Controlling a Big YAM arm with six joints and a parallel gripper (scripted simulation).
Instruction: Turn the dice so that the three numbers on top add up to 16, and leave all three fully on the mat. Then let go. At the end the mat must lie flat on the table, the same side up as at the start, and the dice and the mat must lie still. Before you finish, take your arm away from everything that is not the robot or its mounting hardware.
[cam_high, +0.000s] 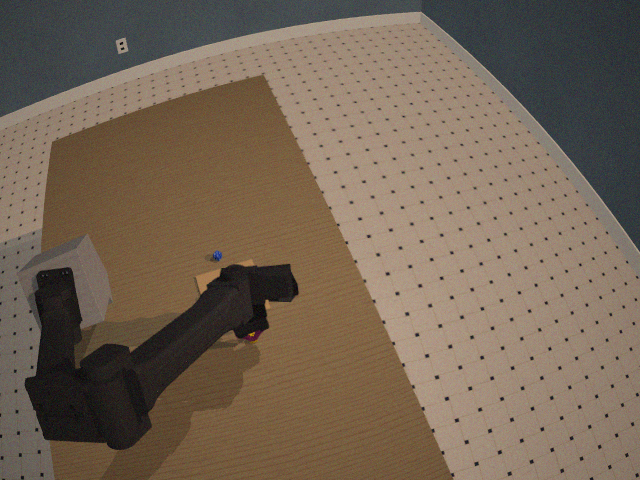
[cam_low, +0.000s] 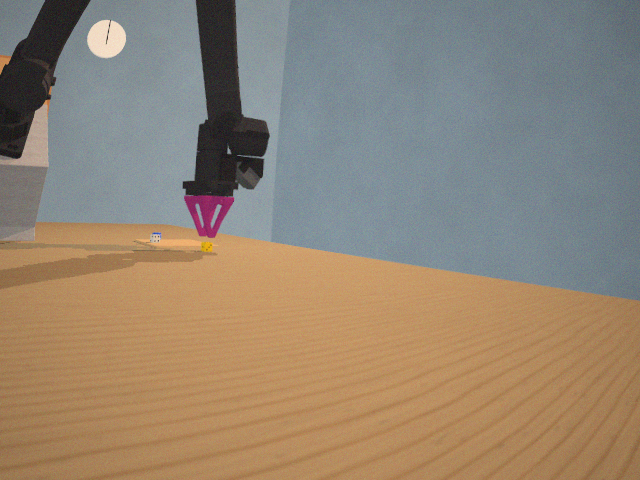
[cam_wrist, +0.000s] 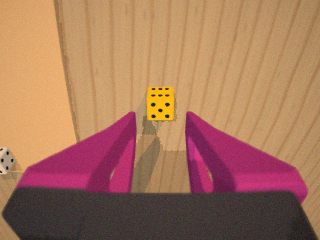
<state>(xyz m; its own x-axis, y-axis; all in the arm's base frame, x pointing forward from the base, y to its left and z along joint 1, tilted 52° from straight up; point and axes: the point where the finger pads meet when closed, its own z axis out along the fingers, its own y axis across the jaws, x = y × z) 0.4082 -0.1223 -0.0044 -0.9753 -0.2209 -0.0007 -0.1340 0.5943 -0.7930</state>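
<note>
The yellow die lies 30 mm below my hand. From my hand the other things lie so: mat 130 mm to the left, 30 mm below, 20 mm behind; then white die 120 mm to the left, 70 mm behind, 20 mm below; then blue die 230 mm to the left, 30 mm below, 30 mm behind.
</note>
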